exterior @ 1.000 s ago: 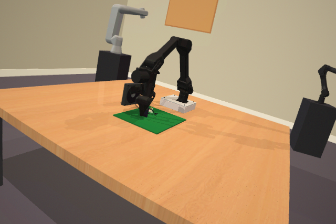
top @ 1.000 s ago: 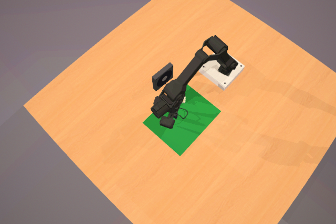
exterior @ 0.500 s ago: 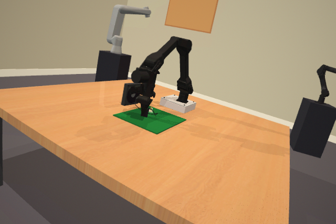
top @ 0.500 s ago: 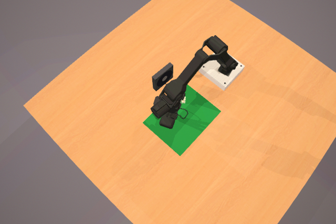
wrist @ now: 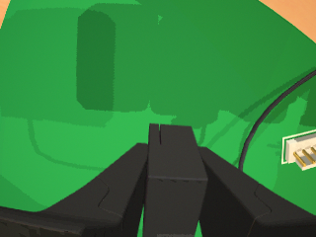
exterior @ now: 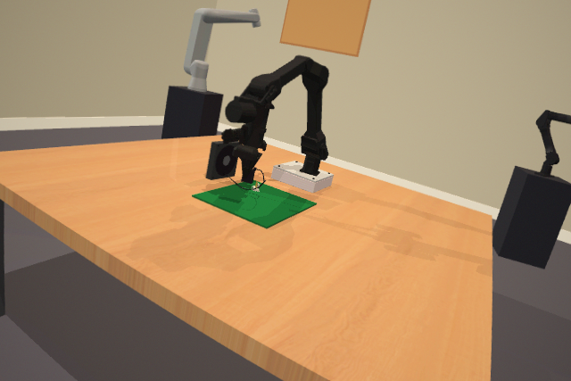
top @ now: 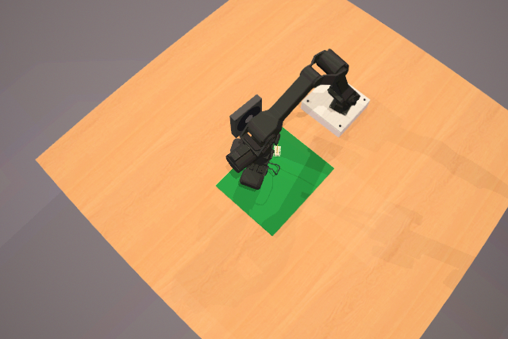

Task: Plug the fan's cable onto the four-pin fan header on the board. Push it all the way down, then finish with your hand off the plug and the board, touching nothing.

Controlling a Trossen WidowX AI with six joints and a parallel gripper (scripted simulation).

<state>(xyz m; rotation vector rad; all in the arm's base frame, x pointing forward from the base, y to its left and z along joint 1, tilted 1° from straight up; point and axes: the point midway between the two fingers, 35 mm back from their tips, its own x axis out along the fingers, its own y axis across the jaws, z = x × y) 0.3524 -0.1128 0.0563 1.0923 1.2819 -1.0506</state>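
The white four-pin fan header is 11 cm behind my gripper tip and 6 cm below it. From my gripper tip the other things lie so: black fan (14 cm behind, 13 cm to the right, 1 cm below); then dark plug (1 cm to the left, 1 cm above); then green board (8 cm below, 4 cm to the left, 3 cm behind).
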